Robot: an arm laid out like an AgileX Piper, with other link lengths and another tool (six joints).
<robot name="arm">
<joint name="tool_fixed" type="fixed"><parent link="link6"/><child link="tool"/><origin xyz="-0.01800 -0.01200 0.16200" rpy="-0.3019 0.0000 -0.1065"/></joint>
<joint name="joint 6" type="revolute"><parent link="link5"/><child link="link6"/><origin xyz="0.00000 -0.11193 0.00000" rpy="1.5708 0.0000 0.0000"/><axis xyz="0 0 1"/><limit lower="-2.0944" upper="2.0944"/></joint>
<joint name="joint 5" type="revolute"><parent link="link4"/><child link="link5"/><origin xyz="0.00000 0.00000 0.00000" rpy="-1.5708 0.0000 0.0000"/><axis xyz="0 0 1"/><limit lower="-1.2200" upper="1.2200"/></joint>
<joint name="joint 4" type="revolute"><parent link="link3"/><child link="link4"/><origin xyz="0.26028 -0.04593 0.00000" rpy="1.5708 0.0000 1.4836"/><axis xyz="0 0 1"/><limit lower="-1.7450" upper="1.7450"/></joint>
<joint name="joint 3" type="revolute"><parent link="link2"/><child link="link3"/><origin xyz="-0.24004 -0.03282 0.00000" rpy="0.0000 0.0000 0.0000"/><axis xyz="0 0 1"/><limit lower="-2.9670" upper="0.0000"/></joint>
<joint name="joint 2" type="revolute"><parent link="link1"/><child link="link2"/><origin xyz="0.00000 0.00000 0.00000" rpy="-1.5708 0.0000 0.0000"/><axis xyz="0 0 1"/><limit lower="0.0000" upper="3.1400"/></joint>
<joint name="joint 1" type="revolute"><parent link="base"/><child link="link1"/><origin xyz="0.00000 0.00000 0.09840" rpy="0.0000 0.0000 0.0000"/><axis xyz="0 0 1"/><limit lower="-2.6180" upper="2.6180"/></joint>
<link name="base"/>
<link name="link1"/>
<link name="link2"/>
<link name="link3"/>
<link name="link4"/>
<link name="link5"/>
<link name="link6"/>
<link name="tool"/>
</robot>
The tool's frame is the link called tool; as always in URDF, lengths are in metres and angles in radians.
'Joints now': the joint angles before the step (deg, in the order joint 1, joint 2, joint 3, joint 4, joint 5, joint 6). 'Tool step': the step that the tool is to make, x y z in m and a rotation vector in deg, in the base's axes. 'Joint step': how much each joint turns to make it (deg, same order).
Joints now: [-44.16, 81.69, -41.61, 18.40, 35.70, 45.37]
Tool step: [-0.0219, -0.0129, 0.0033, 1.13, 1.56, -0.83]
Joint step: [-5.50, -0.26, -1.34, 0.09, 4.48, -3.84]
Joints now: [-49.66, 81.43, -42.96, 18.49, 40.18, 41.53]
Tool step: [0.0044, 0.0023, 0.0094, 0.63, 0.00, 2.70]
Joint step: [-0.21, 0.00, -2.39, 0.58, 3.58, -2.41]
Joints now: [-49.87, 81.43, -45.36, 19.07, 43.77, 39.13]
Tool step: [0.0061, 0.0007, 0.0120, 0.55, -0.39, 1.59]
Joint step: [-0.01, 0.00, -2.80, 0.40, 3.37, -0.89]
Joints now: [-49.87, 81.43, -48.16, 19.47, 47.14, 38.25]
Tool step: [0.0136, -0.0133, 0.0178, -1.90, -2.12, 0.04]
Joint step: [0.00, 0.24, -3.35, 0.43, 0.35, -0.14]
